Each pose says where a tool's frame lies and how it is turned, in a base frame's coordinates. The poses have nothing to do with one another.
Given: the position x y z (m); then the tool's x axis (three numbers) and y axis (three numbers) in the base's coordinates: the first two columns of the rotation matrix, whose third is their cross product.
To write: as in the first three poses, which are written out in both.
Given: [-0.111, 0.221, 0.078, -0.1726, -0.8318, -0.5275, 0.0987, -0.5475, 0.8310]
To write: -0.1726, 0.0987, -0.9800; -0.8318, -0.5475, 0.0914; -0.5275, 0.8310, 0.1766; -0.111, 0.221, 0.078
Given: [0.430, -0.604, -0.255, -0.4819, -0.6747, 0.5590, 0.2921, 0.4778, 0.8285]
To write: -0.4819, 0.2921, -0.8261; -0.6747, 0.4778, 0.5625; 0.5590, 0.8285, -0.0332; 0.430, -0.604, -0.255
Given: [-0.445, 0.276, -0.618, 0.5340, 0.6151, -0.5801, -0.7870, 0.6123, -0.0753]
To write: 0.5340, -0.7870, 0.3089; 0.6151, 0.6123, 0.4967; -0.5801, -0.0753, 0.8111; -0.445, 0.276, -0.618
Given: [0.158, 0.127, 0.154, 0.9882, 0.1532, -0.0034, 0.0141, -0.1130, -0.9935]
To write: 0.9882, 0.0141, -0.1526; 0.1532, -0.1130, 0.9817; -0.0034, -0.9935, -0.1138; 0.158, 0.127, 0.154
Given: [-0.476, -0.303, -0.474, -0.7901, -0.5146, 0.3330, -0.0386, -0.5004, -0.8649]
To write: -0.7901, -0.0386, 0.6117; -0.5146, -0.5004, -0.6962; 0.3330, -0.8649, 0.3755; -0.476, -0.303, -0.474
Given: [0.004, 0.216, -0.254, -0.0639, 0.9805, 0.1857, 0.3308, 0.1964, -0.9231]
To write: -0.0639, 0.3308, -0.9416; 0.9805, 0.1964, 0.0024; 0.1857, -0.9231, -0.3369; 0.004, 0.216, -0.254
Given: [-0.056, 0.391, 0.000, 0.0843, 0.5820, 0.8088, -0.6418, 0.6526, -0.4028]
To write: 0.0843, -0.6418, -0.7623; 0.5820, 0.6526, -0.4851; 0.8088, -0.4028, 0.4285; -0.056, 0.391, 0.000
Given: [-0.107, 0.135, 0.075, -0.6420, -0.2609, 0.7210, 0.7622, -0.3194, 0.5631]
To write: -0.6420, 0.7622, 0.0834; -0.2609, -0.3194, 0.9111; 0.7210, 0.5631, 0.4039; -0.107, 0.135, 0.075
